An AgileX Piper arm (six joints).
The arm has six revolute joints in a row. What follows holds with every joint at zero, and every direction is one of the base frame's.
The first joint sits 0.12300 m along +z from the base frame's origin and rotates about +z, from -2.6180 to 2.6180 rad.
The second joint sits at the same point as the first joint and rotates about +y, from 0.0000 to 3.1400 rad.
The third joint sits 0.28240 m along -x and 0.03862 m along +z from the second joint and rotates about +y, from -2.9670 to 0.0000 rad.
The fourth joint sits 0.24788 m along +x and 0.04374 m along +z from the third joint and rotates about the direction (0.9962, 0, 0.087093), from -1.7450 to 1.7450 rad.
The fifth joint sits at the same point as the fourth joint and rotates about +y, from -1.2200 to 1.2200 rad.
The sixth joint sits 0.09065 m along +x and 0.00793 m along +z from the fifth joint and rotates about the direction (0.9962, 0, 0.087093), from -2.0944 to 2.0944 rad.
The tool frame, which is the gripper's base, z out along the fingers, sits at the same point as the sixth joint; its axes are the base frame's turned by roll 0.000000, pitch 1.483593 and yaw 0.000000 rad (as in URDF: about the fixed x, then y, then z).
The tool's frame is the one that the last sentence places.
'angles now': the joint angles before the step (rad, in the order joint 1, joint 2, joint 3, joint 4, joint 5, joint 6). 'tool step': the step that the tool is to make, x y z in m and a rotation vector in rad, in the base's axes. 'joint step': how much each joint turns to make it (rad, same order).
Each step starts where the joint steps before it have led.
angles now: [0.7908, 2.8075, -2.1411, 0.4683, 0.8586, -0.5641]
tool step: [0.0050, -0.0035, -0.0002, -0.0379, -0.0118, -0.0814]
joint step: [-0.0034, -0.0017, -0.0013, -0.0620, -0.0163, 0.1140]
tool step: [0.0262, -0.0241, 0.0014, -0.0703, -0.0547, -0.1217]
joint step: [-0.0514, -0.0073, 0.0006, -0.1333, -0.0210, 0.1438]
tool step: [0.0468, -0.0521, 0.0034, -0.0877, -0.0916, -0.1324]
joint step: [-0.1124, -0.0088, -0.0010, -0.1732, -0.0218, 0.1127]
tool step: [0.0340, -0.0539, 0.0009, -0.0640, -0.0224, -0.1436]
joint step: [-0.1098, -0.0009, -0.0043, -0.0998, 0.0176, 0.0893]
